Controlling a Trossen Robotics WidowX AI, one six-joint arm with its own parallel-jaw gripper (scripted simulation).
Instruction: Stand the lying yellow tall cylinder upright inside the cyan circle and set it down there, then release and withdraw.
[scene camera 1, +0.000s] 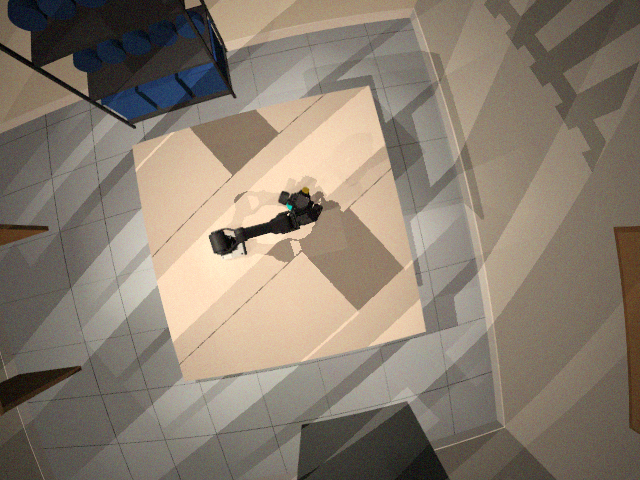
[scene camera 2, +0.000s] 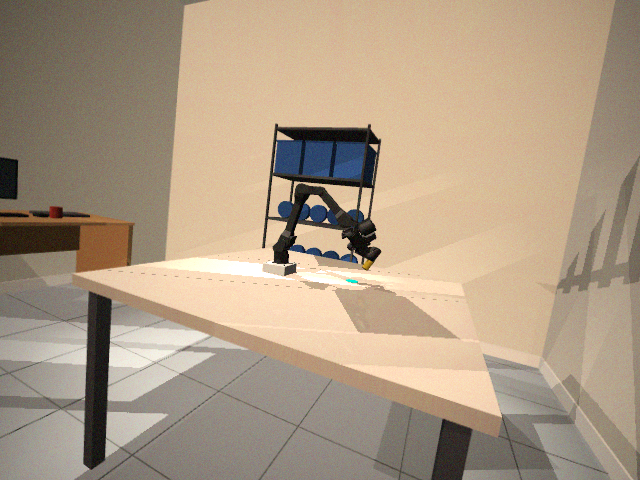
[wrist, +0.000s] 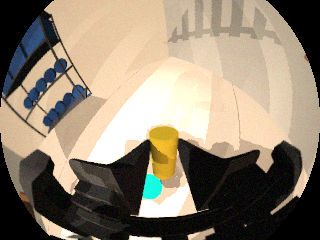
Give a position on a yellow tall cylinder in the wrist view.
163, 140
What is my gripper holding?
A yellow tall cylinder.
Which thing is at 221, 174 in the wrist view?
My gripper.
